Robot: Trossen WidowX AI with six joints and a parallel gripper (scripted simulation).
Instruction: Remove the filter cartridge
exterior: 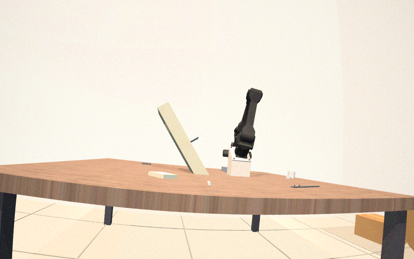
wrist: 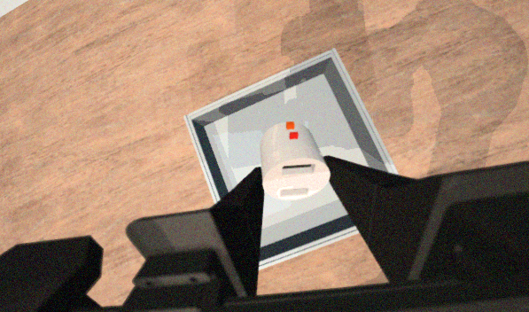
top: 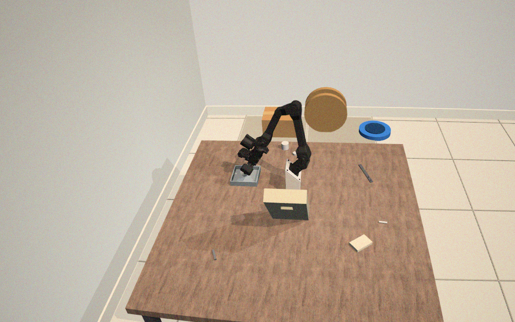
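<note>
Now: the filter cartridge right at my gripper tip. Also, from my gripper tip: beige service panel (380 mm ahead, 290 mm to the left, 120 mm above); grey tray (40 mm below, 10 mm to the right); beige block (640 mm to the left, 440 mm ahead, 40 mm below).
</note>
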